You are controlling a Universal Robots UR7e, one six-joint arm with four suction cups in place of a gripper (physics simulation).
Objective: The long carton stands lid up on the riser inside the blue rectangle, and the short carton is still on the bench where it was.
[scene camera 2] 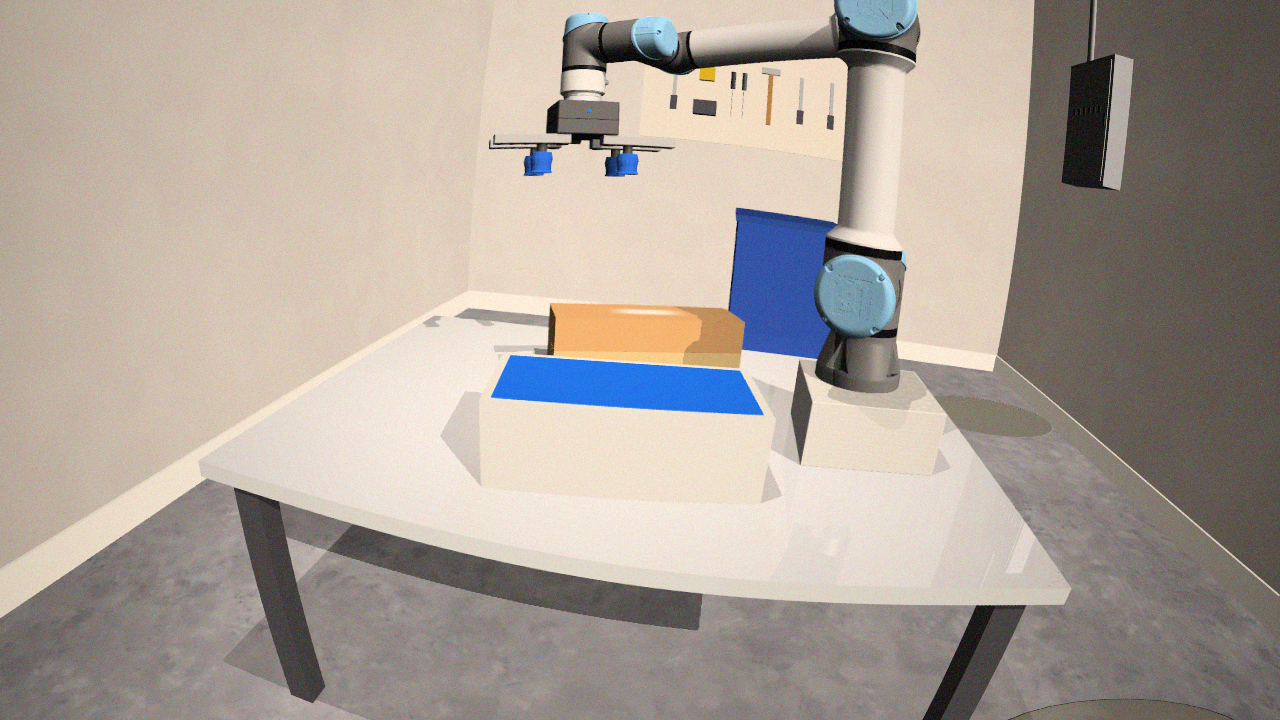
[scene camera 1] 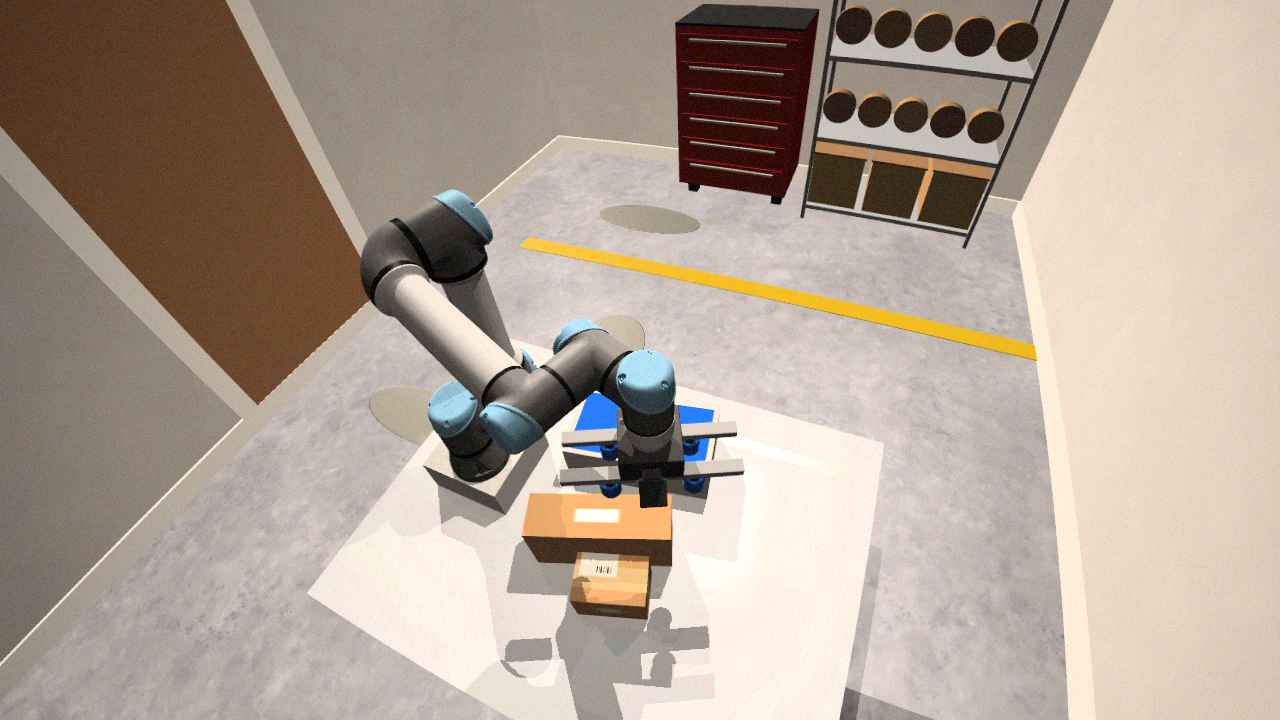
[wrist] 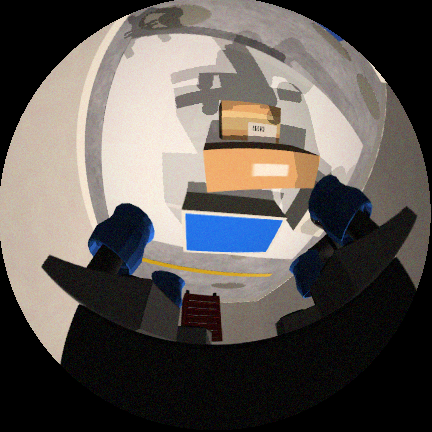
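Seen in the pictures: hand, tool point: [scene camera 2: 579, 174] [wrist: 236, 252]; arm's base, link origin: [scene camera 2: 857, 378] [scene camera 1: 481, 455].
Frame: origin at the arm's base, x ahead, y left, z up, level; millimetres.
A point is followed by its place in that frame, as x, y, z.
The long carton [scene camera 1: 559, 530] @[304, -117, 55] [scene camera 2: 626, 333] @[388, 4, 31] [wrist: 232, 167] @[455, -32, 55], plain orange-brown with a white label on top, lies lengthwise on the bench [scene camera 1: 787, 573] @[778, 22, -102] [scene camera 2: 358, 447] @[733, 294, -102] [wrist: 135, 125] @[779, -77, -102], beside the riser [scene camera 1: 586, 459] @[256, 88, -4] [scene camera 2: 626, 456] @[340, 304, -41] [wrist: 230, 202] @[394, 110, -45]. The blue rectangle [scene camera 1: 594, 413] @[224, 207, 18] [scene camera 2: 626, 385] @[357, 214, 18] [wrist: 230, 232] @[374, 189, 18] covers most of the riser's top and holds no carton. The short carton [scene camera 1: 617, 591] @[457, -174, -2] [wrist: 250, 115] @[442, -167, -2], with a barcode label, stands on the bench on the long carton's far side from the riser; it is hidden in scene camera 2. My gripper [scene camera 1: 651, 466] @[490, -27, 281] [scene camera 2: 581, 163] @[490, -27, 281] [wrist: 235, 250] @[490, -27, 281] is open, its four cups bare, high above the riser area.
The arm's pedestal [scene camera 1: 496, 488] @[88, -63, -2] [scene camera 2: 868, 438] @[-2, 143, -48] stands on the bench beside the riser. A red drawer cabinet [scene camera 1: 738, 107] [wrist: 201, 312] and a shelf rack [scene camera 1: 939, 153] stand beyond a yellow floor line [scene camera 1: 778, 291] [wrist: 205, 270]. A blue cabinet [scene camera 2: 778, 286] stands behind the bench.
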